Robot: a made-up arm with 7 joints. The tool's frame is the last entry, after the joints.
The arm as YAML. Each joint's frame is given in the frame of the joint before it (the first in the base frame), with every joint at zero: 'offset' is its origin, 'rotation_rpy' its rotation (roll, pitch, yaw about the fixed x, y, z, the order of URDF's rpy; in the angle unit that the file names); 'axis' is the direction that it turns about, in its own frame. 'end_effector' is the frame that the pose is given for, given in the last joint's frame.
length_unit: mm
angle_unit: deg
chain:
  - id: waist
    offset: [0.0, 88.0, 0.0]
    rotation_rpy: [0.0, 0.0, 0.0]
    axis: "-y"
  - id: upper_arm
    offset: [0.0, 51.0, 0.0]
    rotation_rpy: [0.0, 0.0, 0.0]
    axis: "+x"
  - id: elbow
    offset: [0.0, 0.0, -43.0]
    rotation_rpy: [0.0, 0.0, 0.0]
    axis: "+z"
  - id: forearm
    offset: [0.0, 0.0, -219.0]
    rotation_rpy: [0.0, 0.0, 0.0]
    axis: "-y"
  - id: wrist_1
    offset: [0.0, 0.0, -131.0]
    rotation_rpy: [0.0, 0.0, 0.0]
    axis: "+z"
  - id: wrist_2
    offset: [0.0, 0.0, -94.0]
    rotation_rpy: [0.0, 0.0, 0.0]
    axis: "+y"
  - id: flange
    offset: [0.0, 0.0, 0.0]
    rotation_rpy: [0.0, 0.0, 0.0]
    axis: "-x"
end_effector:
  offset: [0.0, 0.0, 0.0]
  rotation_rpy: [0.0, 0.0, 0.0]
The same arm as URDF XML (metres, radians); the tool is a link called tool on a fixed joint. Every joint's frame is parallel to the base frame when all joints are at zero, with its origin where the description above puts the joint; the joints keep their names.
<robot name="arm">
  <joint name="waist" type="continuous">
    <parent link="base_link"/>
    <child link="link1"/>
    <origin xyz="0 0.088 0"/>
    <axis xyz="0 -1 0"/>
  </joint>
  <joint name="upper_arm" type="continuous">
    <parent link="link1"/>
    <child link="link2"/>
    <origin xyz="0 0.051 0"/>
    <axis xyz="1 0 0"/>
  </joint>
  <joint name="elbow" type="continuous">
    <parent link="link2"/>
    <child link="link3"/>
    <origin xyz="0 0 -0.043"/>
    <axis xyz="0 0 1"/>
  </joint>
  <joint name="forearm" type="continuous">
    <parent link="link3"/>
    <child link="link4"/>
    <origin xyz="0 0 -0.219"/>
    <axis xyz="0 -1 0"/>
  </joint>
  <joint name="wrist_1" type="continuous">
    <parent link="link4"/>
    <child link="link5"/>
    <origin xyz="0 0 -0.131"/>
    <axis xyz="0 0 1"/>
  </joint>
  <joint name="wrist_2" type="continuous">
    <parent link="link5"/>
    <child link="link6"/>
    <origin xyz="0 0 -0.094"/>
    <axis xyz="0 1 0"/>
  </joint>
  <joint name="flange" type="continuous">
    <parent link="link6"/>
    <child link="link7"/>
    <origin xyz="0 0 0"/>
    <axis xyz="-1 0 0"/>
  </joint>
  <joint name="tool_fixed" type="fixed">
    <parent link="link7"/>
    <child link="tool"/>
    <origin xyz="0 0 0"/>
  </joint>
  <link name="base_link"/>
  <link name="link1"/>
  <link name="link2"/>
  <link name="link3"/>
  <link name="link4"/>
  <link name="link5"/>
  <link name="link6"/>
  <link name="link7"/>
  <link name="tool"/>
</robot>

